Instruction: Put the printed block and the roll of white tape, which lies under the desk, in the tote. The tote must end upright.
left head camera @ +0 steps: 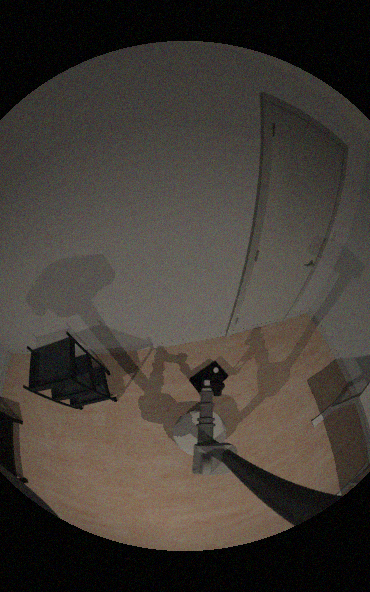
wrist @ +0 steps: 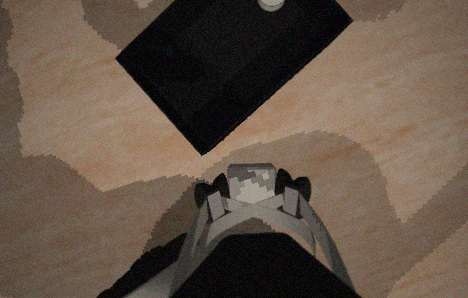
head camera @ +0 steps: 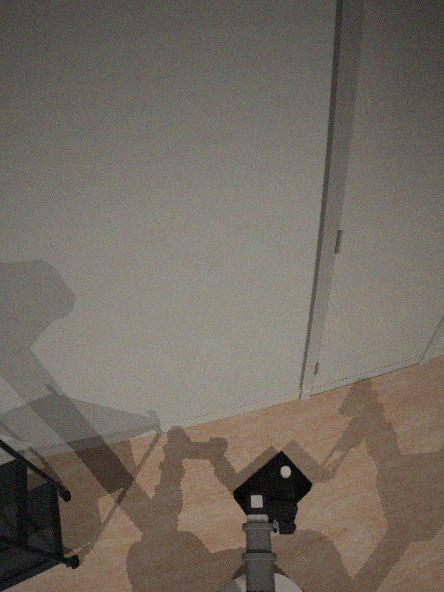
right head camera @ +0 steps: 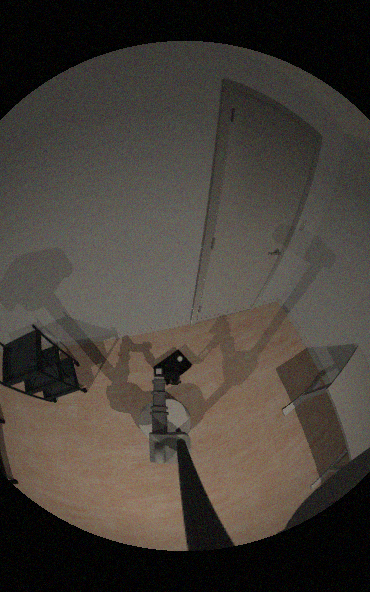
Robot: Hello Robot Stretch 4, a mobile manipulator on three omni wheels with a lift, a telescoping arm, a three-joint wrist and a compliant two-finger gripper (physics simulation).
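Places are measured from the robot's base along level axes (x left, y ahead, z down), in centimetres.
Where they show: gripper, fingertip midpoint: (wrist: 252, 187).
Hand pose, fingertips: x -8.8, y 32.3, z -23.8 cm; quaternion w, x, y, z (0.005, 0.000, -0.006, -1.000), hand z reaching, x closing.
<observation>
Each offset is from my fingertips to the top centre of the thing.
The black tote @(dy +18.8, dx +1.4, dz +16.6 cm) (head camera: 257, 482) (left head camera: 204, 376) (right head camera: 167, 363) (wrist: 160, 101) stands upright on the floor, open at the top. A short white cylinder, which looks like the roll of white tape @(dy +28.7, dx -6.0, dz +23.9 cm) (head camera: 285, 471) (left head camera: 216, 370) (right head camera: 180, 359) (wrist: 271, 4), is inside it. In the wrist view my gripper (wrist: 252, 187) is shut on the pale grey printed block @(dy +0.7, dx +0.0, dz -3.2 cm) (wrist: 251, 175), held between the two black fingertips. The block is just off the tote's near corner, apart from it in the view. In the head views the wrist hides part of the tote, and the block does not show.
A black trolley (head camera: 32, 467) (left head camera: 52, 357) (right head camera: 22, 356) stands at the left. A wall with a door (left head camera: 295, 210) (right head camera: 260, 190) rises beyond the tote. The desk's leg foot (left head camera: 320, 417) (right head camera: 297, 403) shows at the right. Robot shadows cross the floor.
</observation>
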